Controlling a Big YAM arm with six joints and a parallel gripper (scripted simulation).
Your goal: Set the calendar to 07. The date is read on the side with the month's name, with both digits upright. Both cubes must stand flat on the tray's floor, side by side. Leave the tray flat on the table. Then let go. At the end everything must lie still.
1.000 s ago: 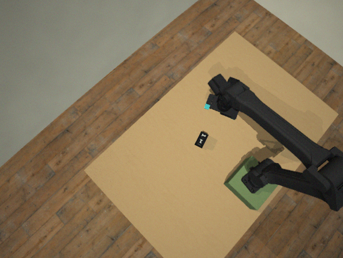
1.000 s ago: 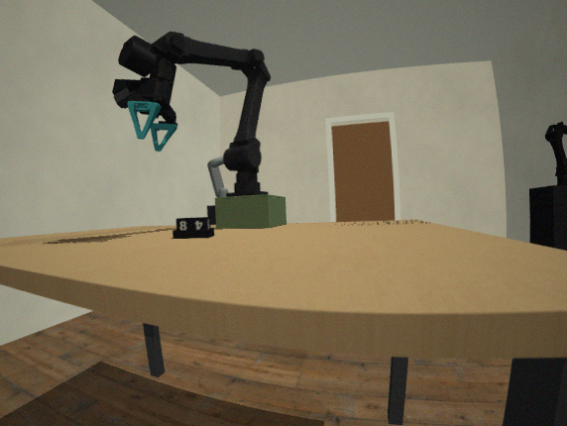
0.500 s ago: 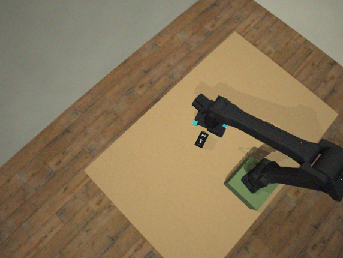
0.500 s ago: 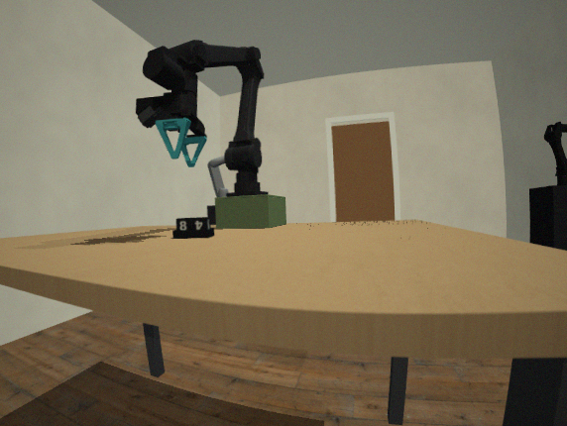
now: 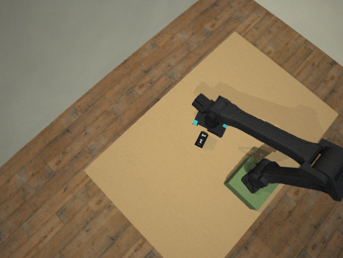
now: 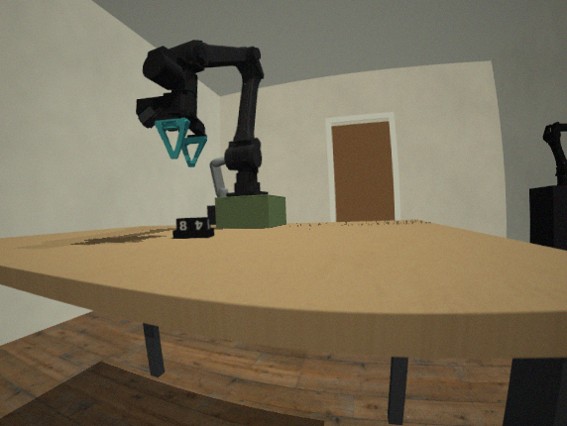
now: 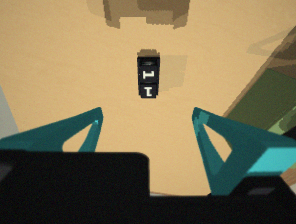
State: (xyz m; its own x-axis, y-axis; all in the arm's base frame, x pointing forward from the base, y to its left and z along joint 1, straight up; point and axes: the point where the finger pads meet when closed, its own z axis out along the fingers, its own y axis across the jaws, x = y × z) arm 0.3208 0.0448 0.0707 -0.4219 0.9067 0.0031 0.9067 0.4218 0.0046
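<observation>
Right now my hand is 14 cm above the digit cube. From my hand the other things lie so: black calendar tray: 16 cm below, 2 cm to the left, 1 cm behind.
</observation>
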